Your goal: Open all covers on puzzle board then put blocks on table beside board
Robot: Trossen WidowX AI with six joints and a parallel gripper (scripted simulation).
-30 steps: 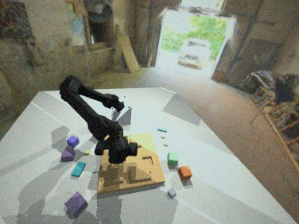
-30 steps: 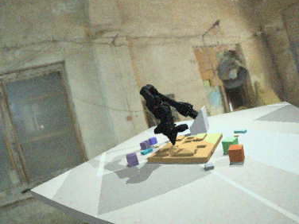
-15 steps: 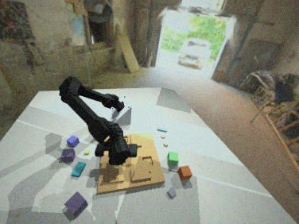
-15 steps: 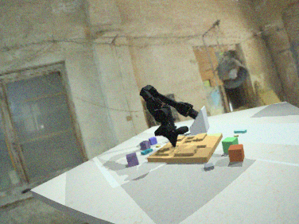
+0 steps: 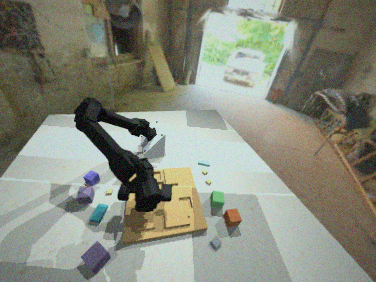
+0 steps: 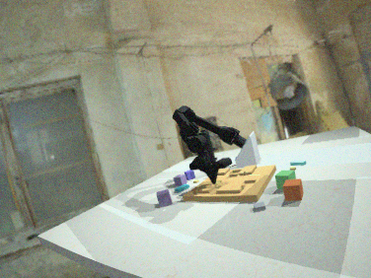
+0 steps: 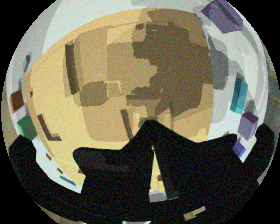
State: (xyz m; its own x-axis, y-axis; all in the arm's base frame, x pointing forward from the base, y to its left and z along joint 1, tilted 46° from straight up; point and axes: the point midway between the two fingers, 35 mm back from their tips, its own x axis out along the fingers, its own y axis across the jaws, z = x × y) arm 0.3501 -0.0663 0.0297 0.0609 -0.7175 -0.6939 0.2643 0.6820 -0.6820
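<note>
Now: gripper tip 20 mm past the tan puzzle board and 50 mm to the right of it. Also, from my gripper tip: teal block 10 mm behind, 170 mm to the right, 10 mm below; then small grey piece 190 mm ahead, 220 mm to the left, 10 mm below; then blue-violet block 170 mm behind, 220 mm to the right.
</note>
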